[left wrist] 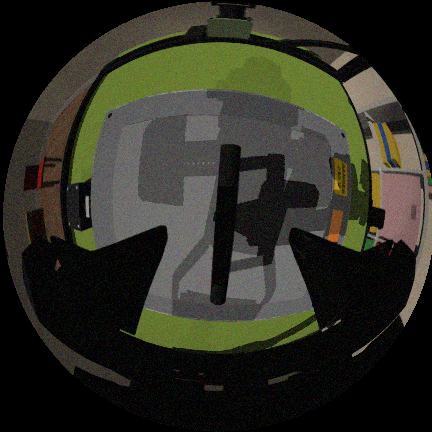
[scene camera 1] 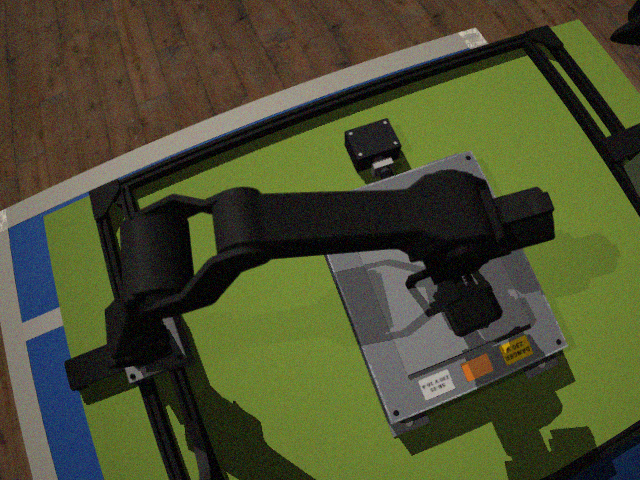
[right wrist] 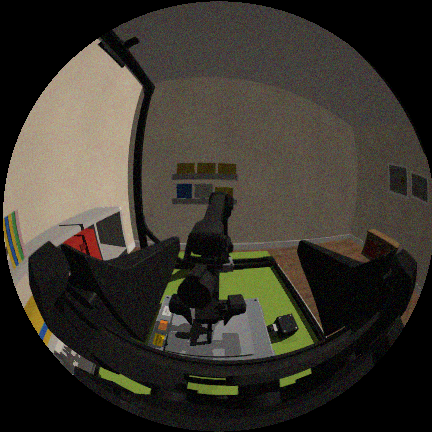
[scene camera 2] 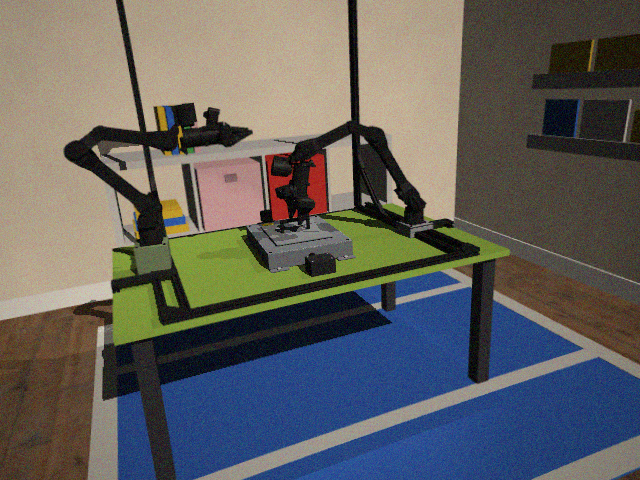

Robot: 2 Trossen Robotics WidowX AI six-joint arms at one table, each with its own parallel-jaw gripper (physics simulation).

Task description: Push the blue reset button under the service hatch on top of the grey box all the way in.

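The grey box [scene camera 1: 379,382] [scene camera 2: 294,258] [left wrist: 107,200] [right wrist: 262,340] stands on the green table, its service hatch [scene camera 1: 408,310] [left wrist: 150,210] apparently lying flat on top. A black bar handle [left wrist: 224,225] rises from the hatch. The blue reset button does not show in any view. My left gripper [scene camera 2: 297,217] [left wrist: 230,233] [right wrist: 207,324] is open, low over the hatch; in the left wrist view its fingers lie either side of the handle, and whether they touch it is unclear. My right gripper [scene camera 2: 250,131] [right wrist: 241,245] is open and raised high, away from the box.
A small black box [scene camera 1: 373,139] [scene camera 2: 320,264] [left wrist: 77,205] [right wrist: 286,325] with a connector stands beside the grey box. Orange [scene camera 1: 476,366] and yellow [scene camera 1: 515,349] labels lie along the grey box's edge. A black frame rail [scene camera 1: 310,113] [scene camera 2: 310,285] runs along the green table [scene camera 1: 289,361] [scene camera 2: 222,279].
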